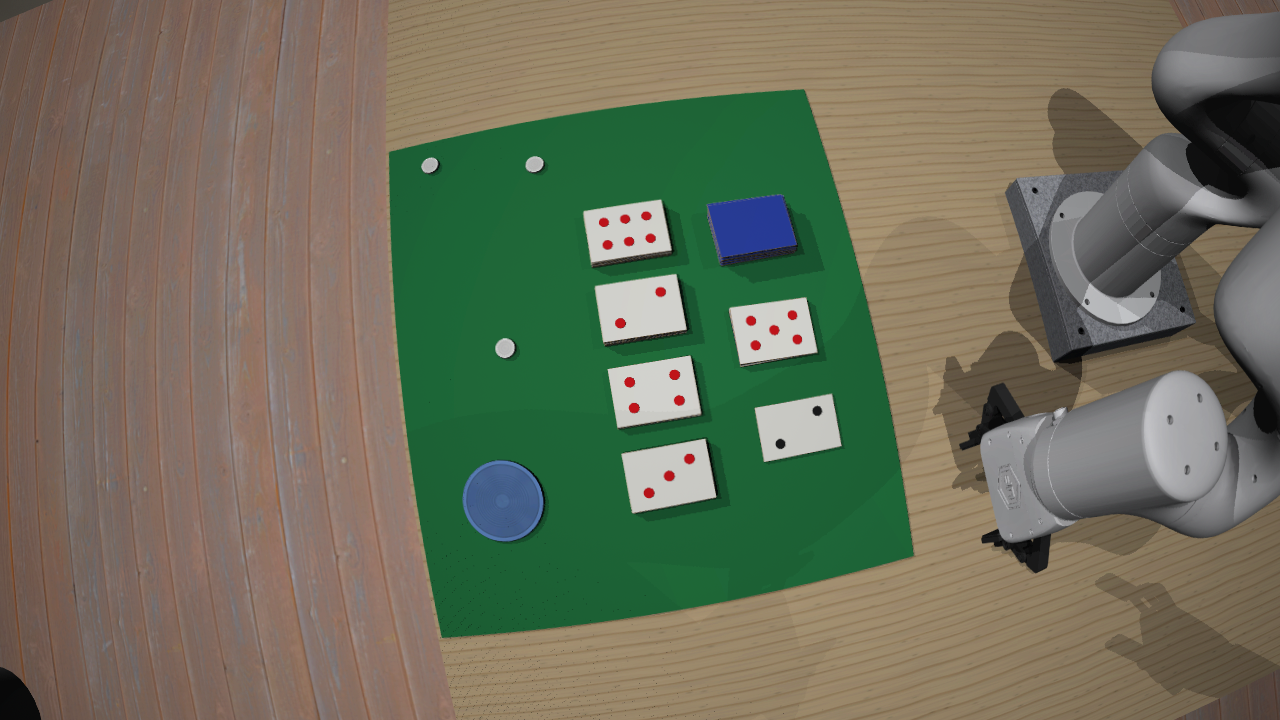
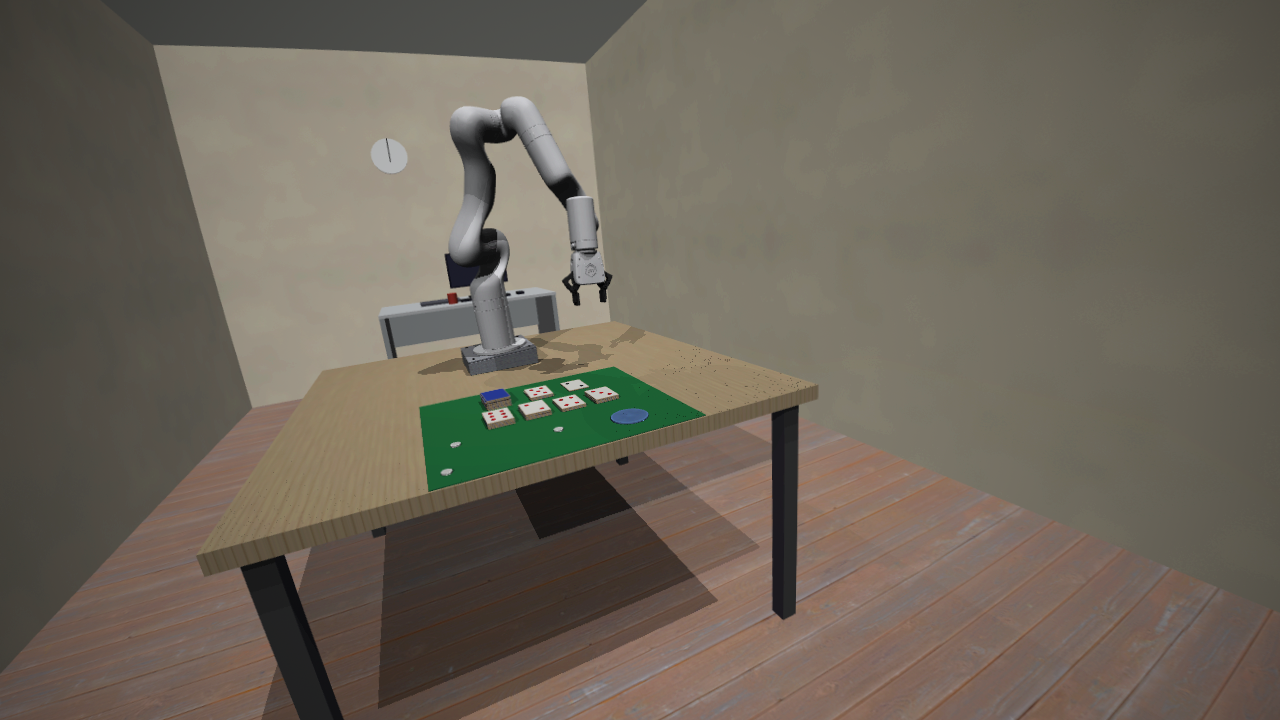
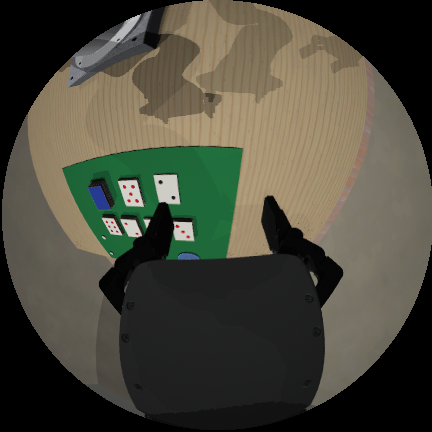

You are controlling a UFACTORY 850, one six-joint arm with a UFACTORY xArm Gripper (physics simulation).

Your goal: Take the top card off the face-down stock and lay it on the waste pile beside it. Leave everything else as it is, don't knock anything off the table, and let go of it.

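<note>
The face-down stock is a thick pile with a blue top at one corner of the green mat. Beside it lies a lower face-up pile with five red dots, the pile next to the stock. My gripper is open and empty, high above the table on the robot-base side, off the mat and well away from the stock.
A two-black-dot card lies past the five-dot pile. Four-pile row: six-dot, two-dot, four-dot and three-dot. A blue disc and small white discs lie on the mat.
</note>
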